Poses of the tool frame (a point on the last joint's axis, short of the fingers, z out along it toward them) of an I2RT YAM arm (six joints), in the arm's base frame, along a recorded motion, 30 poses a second.
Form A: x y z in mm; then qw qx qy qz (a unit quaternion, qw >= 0).
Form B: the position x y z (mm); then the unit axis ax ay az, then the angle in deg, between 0 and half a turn. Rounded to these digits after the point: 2 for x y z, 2 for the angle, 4 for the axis.
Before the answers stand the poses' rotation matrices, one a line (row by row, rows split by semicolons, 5 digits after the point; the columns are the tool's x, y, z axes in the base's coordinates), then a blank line. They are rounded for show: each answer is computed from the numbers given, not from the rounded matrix.
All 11 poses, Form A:
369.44 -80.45 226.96 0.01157 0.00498 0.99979 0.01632
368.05 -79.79 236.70 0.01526 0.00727 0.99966 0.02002
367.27 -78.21 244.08 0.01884 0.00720 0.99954 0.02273
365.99 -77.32 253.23 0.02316 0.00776 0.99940 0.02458
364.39 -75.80 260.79 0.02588 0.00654 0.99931 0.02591
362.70 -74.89 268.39 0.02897 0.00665 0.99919 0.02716
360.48 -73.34 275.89 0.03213 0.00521 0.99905 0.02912
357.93 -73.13 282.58 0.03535 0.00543 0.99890 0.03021
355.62 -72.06 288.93 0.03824 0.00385 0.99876 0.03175
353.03 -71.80 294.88 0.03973 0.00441 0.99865 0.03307
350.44 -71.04 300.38 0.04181 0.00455 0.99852 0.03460
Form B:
-0.99968 0.00958 0.02330; 0.01034 0.99942 0.03252; -0.02297 0.03275 -0.99920
-0.99943 0.01392 0.03080; 0.01515 0.99909 0.03980; -0.03022 0.04025 -0.99873
-0.99919 0.01354 0.03799; 0.01525 0.99886 0.04517; -0.03734 0.04571 -0.99826
-0.99881 0.01437 0.04667; 0.01665 0.99867 0.04877; -0.04591 0.04949 -0.99772
-0.99857 0.01173 0.05206; 0.01441 0.99857 0.05145; -0.05139 0.05212 -0.99732
-0.99823 0.01172 0.05825; 0.01486 0.99844 0.05389; -0.05753 0.05466 -0.99685
-0.99788 0.00854 0.06450; 0.01228 0.99825 0.05785; -0.06389 0.05852 -0.99624
-0.99744 0.00871 0.07095; 0.01298 0.99812 0.05997; -0.07029 0.06074 -0.99568
-0.99705 0.00526 0.07663; 0.01012 0.99795 0.06313; -0.07614 0.06372 -0.99506
-0.99680 0.00618 0.07964; 0.01144 0.99777 0.06570; -0.07906 0.06640 -0.99466
-0.99646 0.00619 0.08381; 0.01198 0.99756 0.06872; -0.08318 0.06948 -0.99411

369.44 -80.45 226.96 0.0050 0.9999 0.0163 178.67
368.05 -79.79 236.70 0.0073 0.9998 0.0200 178.25
367.27 -78.21 244.08 0.0072 0.9997 0.0227 177.84
365.99 -77.32 253.23 0.0078 0.9997 0.0246 177.35
364.39 -75.80 260.79 0.0065 0.9996 0.0259 177.03
362.70 -74.89 268.39 0.0067 0.9996 0.0272 176.68
360.48 -73.34 275.89 0.0052 0.9996 0.0291 176.32
357.93 -73.13 282.58 0.0054 0.9995 0.0302 175.95
355.62 -72.06 288.93 0.0039 0.9995 0.0318 175.62
353.03 -71.80 294.88 0.0044 0.9994 0.0331 175.45
350.44 -71.04 300.38 0.0046 0.9994 0.0346 175.21

